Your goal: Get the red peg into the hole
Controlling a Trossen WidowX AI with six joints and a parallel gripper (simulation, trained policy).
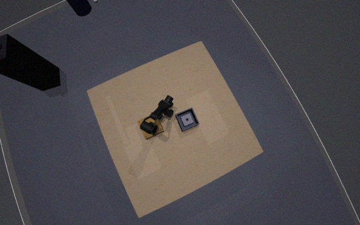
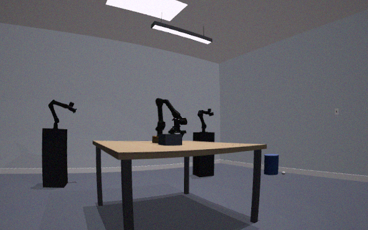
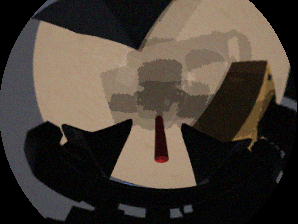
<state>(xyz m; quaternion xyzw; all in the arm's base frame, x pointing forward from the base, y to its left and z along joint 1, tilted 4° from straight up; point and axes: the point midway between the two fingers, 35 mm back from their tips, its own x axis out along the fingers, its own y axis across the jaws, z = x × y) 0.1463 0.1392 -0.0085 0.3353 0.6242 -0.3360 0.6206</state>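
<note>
The grey bottom plate lies 180 mm ahead of my gripper tip, 140 mm to the right of it and 10 mm above it. From my gripper tip the other things lie so: red peg 10 mm behind, 10 mm to the left, 10 mm above; then box 180 mm ahead, 140 mm to the right, 10 mm below.
</note>
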